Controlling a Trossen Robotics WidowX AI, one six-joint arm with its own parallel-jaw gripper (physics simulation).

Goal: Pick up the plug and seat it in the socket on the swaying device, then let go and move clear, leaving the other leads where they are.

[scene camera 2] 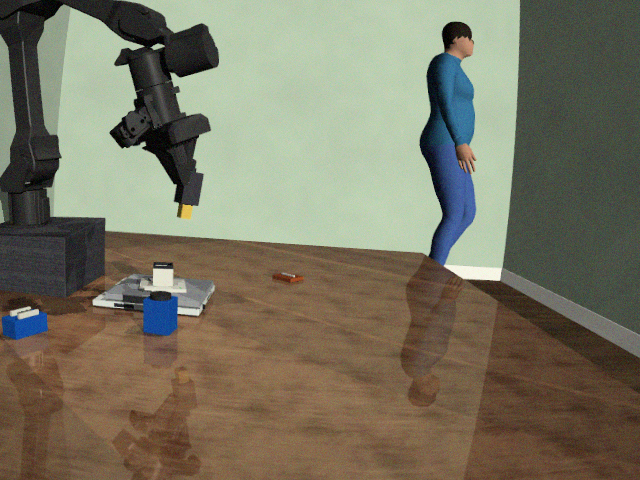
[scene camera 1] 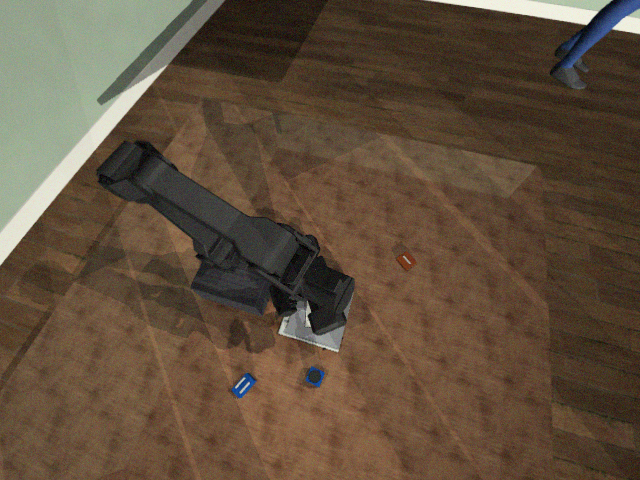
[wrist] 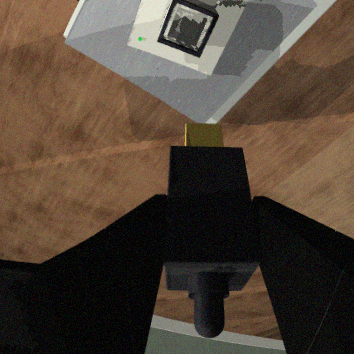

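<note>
The plug [scene camera 2: 189, 189] [wrist: 207, 172] has a dark block body, a yellow tip and a dark rounded cable stub. My gripper [scene camera 2: 187, 178] [wrist: 209, 207] is shut on the plug, in the air above the device, yellow tip downward. The wrist hides the fingers in scene camera 1. The flat grey-white device [scene camera 1: 326, 343] [scene camera 2: 199, 297] [wrist: 107, 50] lies on the table below. Its raised white socket [scene camera 2: 163, 276] has a square black-rimmed opening, seen at the top of the wrist view, ahead of the yellow tip and apart from it. A green light shows beside the opening.
A blue block with two white bars [scene camera 1: 243, 385] [scene camera 2: 24, 325] and a blue block with a round black top [scene camera 1: 314, 376] [scene camera 2: 160, 316] stand near the device. A small orange-red block [scene camera 1: 406, 260] [scene camera 2: 287, 277] lies farther off. A person [scene camera 2: 449, 113] stands beyond the table.
</note>
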